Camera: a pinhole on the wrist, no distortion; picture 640 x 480 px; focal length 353.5 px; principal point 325.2 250.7 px. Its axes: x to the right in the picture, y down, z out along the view. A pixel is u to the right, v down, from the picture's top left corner.
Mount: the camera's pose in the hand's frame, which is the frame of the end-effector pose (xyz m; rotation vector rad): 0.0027 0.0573 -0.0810 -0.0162 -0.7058 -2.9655
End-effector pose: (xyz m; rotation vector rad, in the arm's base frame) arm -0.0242 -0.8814 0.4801 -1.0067 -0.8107 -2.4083
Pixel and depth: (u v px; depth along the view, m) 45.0 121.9 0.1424
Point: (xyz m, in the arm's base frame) 0.0133 -1.0171 0.6345
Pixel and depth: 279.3 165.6 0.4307
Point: 0.2705 -0.9831 0.7820
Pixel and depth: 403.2 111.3 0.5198
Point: 0.4734 -1.0184 0.7119
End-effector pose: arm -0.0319 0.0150 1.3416 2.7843 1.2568 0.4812
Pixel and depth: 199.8 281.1 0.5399
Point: 0.4116 0.0063 1.0433
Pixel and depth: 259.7 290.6 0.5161
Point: 0.3278 -0.0444 1.0260
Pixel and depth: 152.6 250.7 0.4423
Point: 0.3917 0.0133 1.1521
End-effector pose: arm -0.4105 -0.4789 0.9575 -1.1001 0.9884 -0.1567
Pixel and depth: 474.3 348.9 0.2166
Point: -0.3881 -0.2903 0.9464
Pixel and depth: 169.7 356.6 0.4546
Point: -0.0642 -0.2623 0.7424
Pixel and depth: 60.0 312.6 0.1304
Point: -0.3564 -0.4553 0.8184
